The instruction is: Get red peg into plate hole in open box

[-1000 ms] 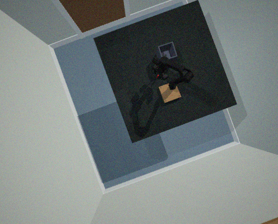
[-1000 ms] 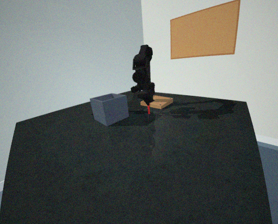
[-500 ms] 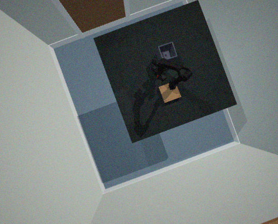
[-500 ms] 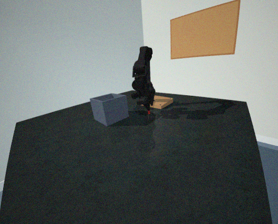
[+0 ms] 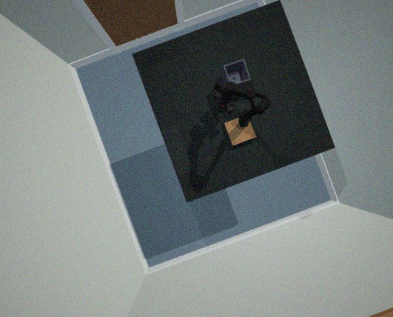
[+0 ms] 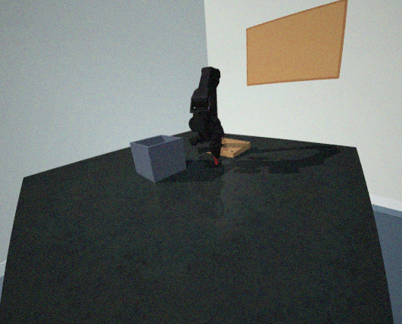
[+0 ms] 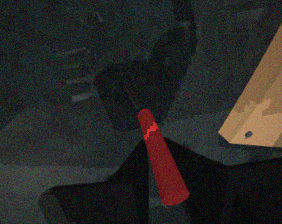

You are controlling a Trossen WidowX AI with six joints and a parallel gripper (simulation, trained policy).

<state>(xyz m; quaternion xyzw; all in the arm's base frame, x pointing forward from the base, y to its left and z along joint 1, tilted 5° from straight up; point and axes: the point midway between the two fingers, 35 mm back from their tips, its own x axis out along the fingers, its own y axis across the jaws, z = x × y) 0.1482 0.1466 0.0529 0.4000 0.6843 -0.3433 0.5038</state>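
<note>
My gripper tip is 210 mm short of the plate, 150 mm to the left of it and 10 mm below it. Round my gripper tip: red peg (10 mm to the right, 10 mm ahead, 10 mm above).
</note>
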